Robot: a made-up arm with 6 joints.
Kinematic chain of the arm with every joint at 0, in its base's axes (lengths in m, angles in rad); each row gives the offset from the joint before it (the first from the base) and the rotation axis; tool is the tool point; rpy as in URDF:
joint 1: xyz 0 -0.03 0.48 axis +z
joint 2: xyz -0.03 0.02 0 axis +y
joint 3: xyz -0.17 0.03 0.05 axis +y
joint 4: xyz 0.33 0.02 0.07 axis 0.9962 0 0.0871
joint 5: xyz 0.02 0 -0.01 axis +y
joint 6: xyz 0.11 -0.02 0.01 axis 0.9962 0 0.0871
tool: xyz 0 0.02 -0.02 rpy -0.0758 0.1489 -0.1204
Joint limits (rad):
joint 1: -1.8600..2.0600
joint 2: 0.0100..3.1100
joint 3: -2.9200..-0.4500
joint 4: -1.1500..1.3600
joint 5: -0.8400..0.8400
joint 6: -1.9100..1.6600
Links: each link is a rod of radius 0.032 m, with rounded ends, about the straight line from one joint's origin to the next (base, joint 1, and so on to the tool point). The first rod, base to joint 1, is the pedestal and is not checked.
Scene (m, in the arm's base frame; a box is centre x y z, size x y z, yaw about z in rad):
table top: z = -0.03
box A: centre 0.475 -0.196 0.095 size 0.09 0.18 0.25 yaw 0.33
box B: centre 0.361 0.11 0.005 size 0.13 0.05 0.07 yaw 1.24
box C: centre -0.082 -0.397 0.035 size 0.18 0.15 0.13 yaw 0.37
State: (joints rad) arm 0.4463 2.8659 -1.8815 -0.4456 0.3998 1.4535
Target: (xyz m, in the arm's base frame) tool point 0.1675 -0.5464 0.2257
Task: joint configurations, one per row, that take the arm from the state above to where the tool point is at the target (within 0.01 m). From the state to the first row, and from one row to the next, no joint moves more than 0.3 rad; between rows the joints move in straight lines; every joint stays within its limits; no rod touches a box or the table.
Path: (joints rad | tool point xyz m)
1: 0.3930 2.6326 -1.9751 -0.2632 0.3827 1.5223 | 0.4713 0.2324 0.2762
2: 0.3396 2.3994 -2.0688 -0.0807 0.3657 1.5912 | 0.5252 0.2266 0.4562
3: 0.2863 2.1661 -2.1624 0.1017 0.3486 1.6600 | 0.5245 0.1983 0.6442
4: 0.0122 2.2902 -2.1746 -0.0042 0.3489 1.6401 | 0.5824 0.0455 0.5743
5: -0.2620 2.4143 -2.1868 -0.1100 0.3492 1.6202 | 0.5876 -0.1195 0.5032
6: -0.5361 2.5384 -2.1990 -0.2159 0.3495 1.6003 | 0.5395 -0.2772 0.4319
7: -0.8103 2.6624 -2.2112 -0.3218 0.3498 1.5804 | 0.4444 -0.4095 0.3613
8: -1.0844 2.7865 -2.2234 -0.4276 0.3501 1.5604 | 0.3148 -0.5021 0.2922
9: -1.3585 2.9106 -2.2357 -0.5335 0.3504 1.5405 | 0.1675 -0.5464 0.2257

